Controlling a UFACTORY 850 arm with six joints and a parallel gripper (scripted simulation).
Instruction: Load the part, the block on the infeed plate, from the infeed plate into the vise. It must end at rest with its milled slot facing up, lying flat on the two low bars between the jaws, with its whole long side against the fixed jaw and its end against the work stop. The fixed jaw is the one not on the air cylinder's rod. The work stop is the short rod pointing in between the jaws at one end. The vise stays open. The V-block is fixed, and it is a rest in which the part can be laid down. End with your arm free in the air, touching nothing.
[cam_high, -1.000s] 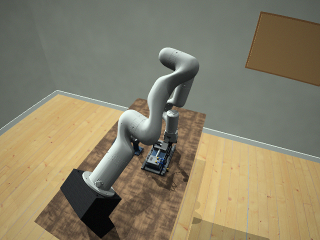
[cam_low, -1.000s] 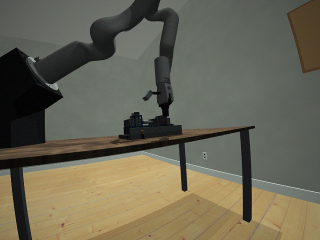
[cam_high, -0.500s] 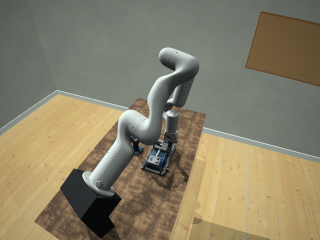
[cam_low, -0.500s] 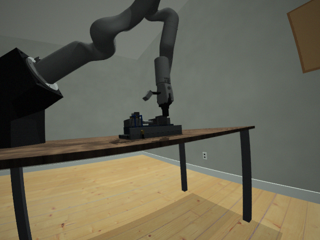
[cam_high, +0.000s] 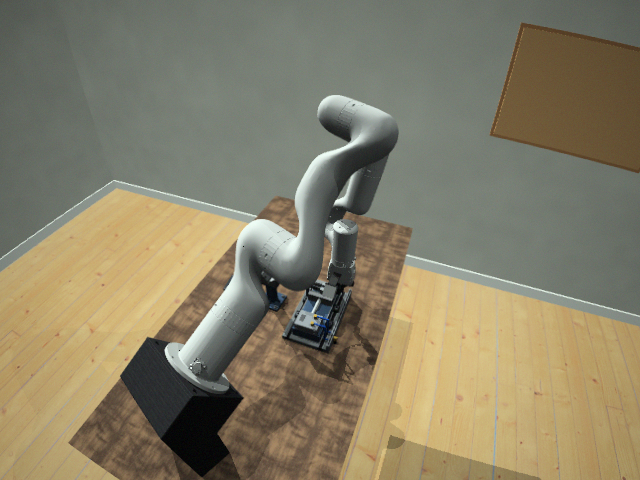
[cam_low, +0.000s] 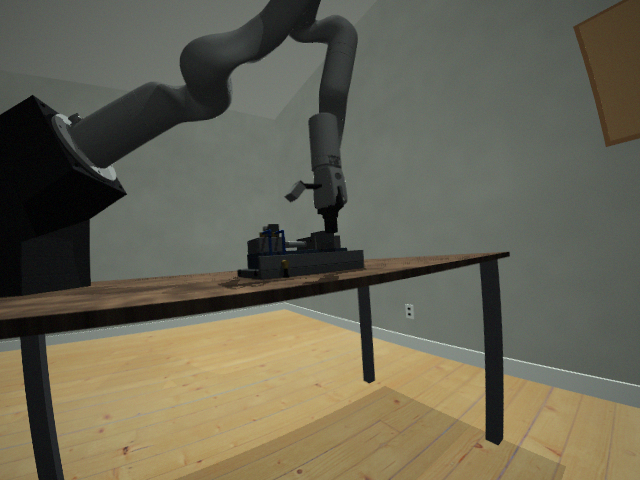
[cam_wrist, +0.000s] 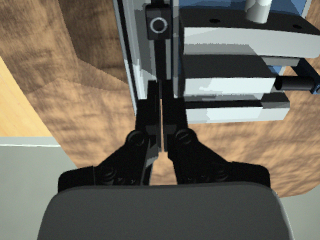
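Right now the part is 20 mm ahead of my hand, 40 mm to the left of it and 20 mm below it. Also, from my hand: work stop 50 mm ahead, 100 mm to the left, 30 mm below; then vise side rail 70 mm behind, 10 mm to the left, 90 mm below; then moving jaw 80 mm to the left, 40 mm below.
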